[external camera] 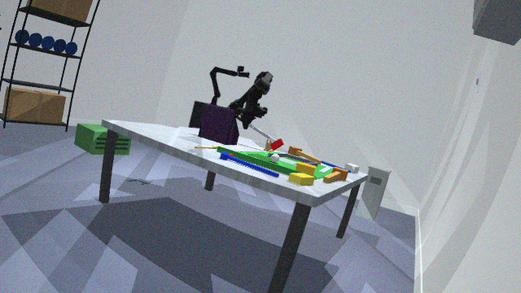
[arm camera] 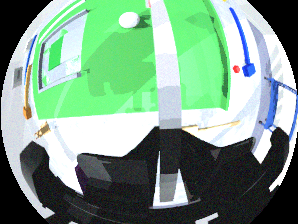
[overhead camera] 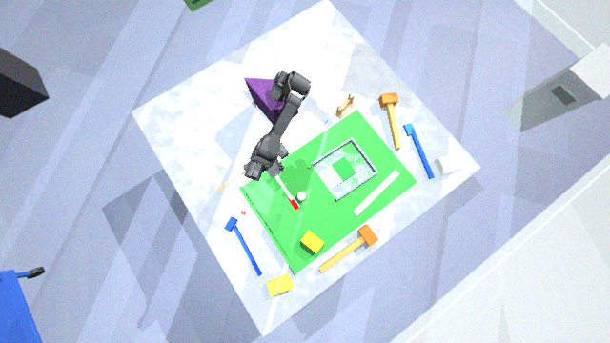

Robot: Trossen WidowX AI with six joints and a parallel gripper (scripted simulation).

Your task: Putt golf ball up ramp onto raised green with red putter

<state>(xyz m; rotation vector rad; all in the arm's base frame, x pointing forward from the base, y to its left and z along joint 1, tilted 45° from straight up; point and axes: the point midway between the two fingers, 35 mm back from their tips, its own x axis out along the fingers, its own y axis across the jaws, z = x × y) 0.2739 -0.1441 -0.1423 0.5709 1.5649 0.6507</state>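
Now: the putter 9 cm ahead of my gripper tip. From my gripper tip the other things lie so: green mat 21 cm ahead, 19 cm to the left, 13 cm below; white golf ball 18 cm ahead, 5 cm to the left, 10 cm below; white bar 37 cm ahead, 37 cm to the left, 12 cm below.
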